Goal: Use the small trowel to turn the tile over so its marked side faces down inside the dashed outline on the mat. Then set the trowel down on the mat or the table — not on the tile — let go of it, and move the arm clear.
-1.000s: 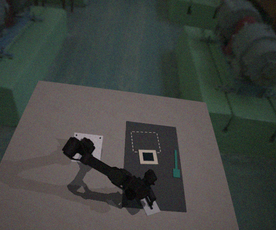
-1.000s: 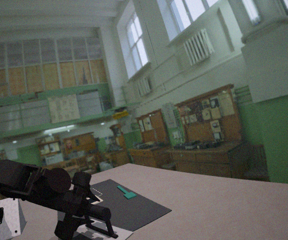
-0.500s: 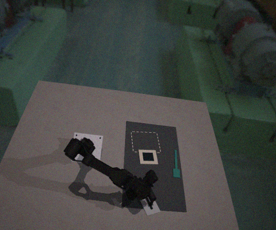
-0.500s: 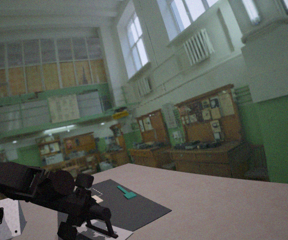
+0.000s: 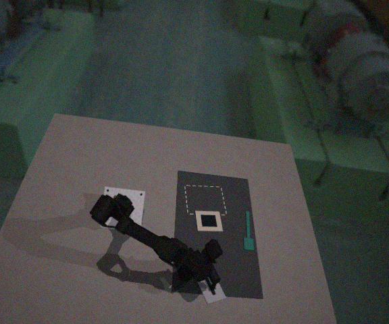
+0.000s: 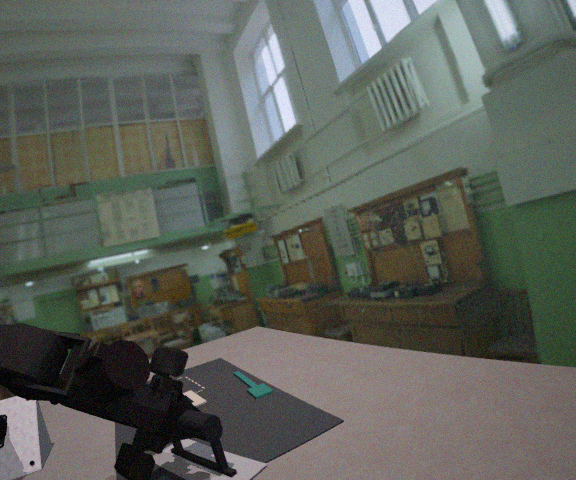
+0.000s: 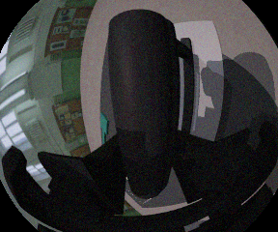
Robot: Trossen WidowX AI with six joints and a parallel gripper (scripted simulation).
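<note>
My gripper tip is 20 mm past the tile, 250 mm to the right of it and 40 mm above it. The rest, counted from my gripper tip: teal trowel: 150 mm ahead, 210 mm to the left, 40 mm below.
</note>
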